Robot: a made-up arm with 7 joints. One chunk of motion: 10 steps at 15 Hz.
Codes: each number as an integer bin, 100 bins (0 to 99) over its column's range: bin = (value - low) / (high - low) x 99, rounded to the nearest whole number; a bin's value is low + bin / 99 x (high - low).
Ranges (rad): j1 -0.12..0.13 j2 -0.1..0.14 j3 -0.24..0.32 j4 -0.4..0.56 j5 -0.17..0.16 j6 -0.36..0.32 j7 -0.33..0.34
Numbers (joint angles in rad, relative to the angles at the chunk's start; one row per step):
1: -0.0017 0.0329 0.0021 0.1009 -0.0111 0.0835 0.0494
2: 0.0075 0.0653 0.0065 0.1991 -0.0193 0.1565 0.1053
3: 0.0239 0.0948 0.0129 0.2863 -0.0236 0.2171 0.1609
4: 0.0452 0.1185 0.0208 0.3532 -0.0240 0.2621 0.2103
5: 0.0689 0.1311 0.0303 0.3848 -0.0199 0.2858 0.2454
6: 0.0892 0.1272 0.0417 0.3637 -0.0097 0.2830 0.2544
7: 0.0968 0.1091 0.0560 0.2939 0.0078 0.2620 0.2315
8: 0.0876 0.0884 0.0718 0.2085 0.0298 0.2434 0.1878
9: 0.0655 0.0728 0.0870 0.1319 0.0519 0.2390 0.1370
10: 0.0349 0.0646 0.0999 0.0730 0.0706 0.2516 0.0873
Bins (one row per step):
1: 47 55 43 52 48 65 56
2: 50 68 44 62 45 75 64
3: 57 80 45 71 44 84 73
4: 65 90 46 78 44 91 80
5: 75 95 48 81 45 94 85
6: 83 94 50 79 48 94 86
7: 86 86 52 72 53 91 83
8: 82 78 55 63 60 88 77
9: 73 71 58 55 67 87 69
10: 61 68 60 49 72 89 62

